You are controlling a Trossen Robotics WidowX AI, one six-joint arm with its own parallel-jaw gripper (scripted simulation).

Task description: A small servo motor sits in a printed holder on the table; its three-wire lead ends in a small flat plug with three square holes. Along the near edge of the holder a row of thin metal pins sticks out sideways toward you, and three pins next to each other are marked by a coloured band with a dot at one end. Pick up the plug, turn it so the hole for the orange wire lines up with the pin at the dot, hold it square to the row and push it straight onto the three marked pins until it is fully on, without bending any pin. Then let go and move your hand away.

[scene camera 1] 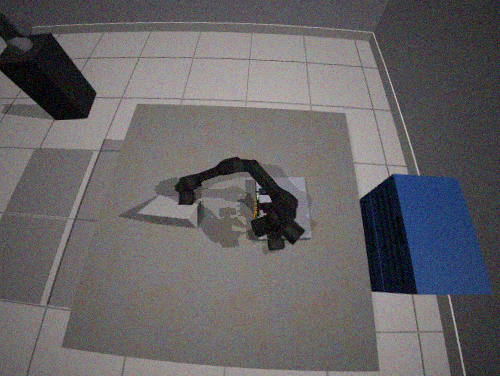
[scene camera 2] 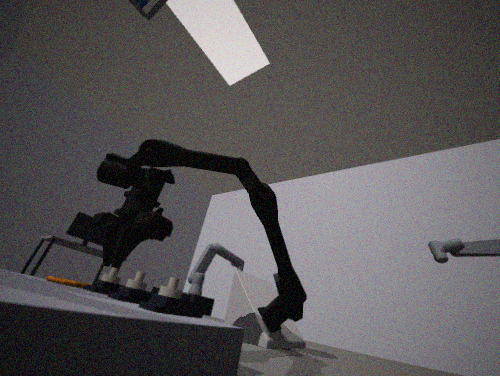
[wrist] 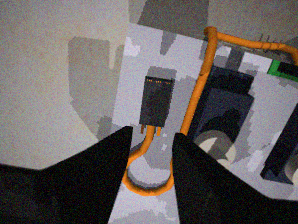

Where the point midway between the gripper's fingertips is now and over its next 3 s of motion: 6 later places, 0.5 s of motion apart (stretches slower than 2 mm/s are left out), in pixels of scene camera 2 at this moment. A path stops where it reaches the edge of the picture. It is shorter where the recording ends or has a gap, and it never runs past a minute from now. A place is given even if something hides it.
The gripper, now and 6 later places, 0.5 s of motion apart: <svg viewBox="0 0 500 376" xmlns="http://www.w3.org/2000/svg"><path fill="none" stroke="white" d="M109 266L101 282L103 279L115 258L131 255L150 256L169 259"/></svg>
